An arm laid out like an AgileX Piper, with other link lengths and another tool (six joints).
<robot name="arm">
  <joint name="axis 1" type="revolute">
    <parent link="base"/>
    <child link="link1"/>
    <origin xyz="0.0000 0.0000 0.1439" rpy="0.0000 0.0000 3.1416"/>
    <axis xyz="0 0 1"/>
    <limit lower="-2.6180" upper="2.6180"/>
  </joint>
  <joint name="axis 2" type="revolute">
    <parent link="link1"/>
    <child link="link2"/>
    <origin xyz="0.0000 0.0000 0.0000" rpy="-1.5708 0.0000 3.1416"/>
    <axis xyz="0 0 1"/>
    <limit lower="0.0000" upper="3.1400"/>
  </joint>
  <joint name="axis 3" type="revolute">
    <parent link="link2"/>
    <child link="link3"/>
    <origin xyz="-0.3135 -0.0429 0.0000"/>
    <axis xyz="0 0 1"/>
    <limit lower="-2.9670" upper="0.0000"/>
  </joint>
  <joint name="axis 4" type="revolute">
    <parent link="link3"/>
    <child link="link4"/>
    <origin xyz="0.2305 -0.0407 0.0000" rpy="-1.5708 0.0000 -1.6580"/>
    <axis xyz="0 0 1"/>
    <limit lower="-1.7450" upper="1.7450"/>
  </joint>
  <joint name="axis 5" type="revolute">
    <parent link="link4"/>
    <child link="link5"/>
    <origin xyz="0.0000 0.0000 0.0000" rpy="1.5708 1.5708 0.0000"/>
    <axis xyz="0 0 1"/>
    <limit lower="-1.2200" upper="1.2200"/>
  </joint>
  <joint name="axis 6" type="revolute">
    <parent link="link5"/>
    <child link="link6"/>
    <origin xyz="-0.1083 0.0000 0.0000" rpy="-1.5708 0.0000 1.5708"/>
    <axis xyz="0 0 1"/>
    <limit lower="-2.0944" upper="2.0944"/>
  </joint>
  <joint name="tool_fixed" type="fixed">
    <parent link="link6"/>
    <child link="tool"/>
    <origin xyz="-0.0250 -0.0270 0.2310" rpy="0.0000 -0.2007 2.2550"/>
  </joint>
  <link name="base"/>
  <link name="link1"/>
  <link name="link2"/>
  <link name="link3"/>
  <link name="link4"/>
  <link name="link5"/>
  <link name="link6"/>
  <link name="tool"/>
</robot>
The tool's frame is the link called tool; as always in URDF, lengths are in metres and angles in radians.
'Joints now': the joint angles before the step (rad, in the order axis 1, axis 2, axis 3, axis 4, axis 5, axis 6). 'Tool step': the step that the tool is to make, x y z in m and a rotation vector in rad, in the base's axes. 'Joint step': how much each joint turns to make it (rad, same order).
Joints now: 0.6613, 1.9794, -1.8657, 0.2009, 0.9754, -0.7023
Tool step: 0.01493, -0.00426, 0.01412, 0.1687, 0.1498, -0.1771
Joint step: -0.1262, 0.0061, 0.0001, 0.1918, 0.0085, 0.0594
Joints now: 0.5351, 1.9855, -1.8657, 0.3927, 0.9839, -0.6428
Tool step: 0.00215, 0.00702, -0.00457, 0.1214, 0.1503, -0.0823
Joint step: -0.0797, 0.0501, 0.0000, 0.1750, 0.0252, 0.0057
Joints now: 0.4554, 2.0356, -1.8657, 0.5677, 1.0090, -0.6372
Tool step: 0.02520, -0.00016, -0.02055, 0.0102, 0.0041, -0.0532
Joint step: -0.0165, 0.0536, 0.0001, 0.0149, -0.0648, 0.0000
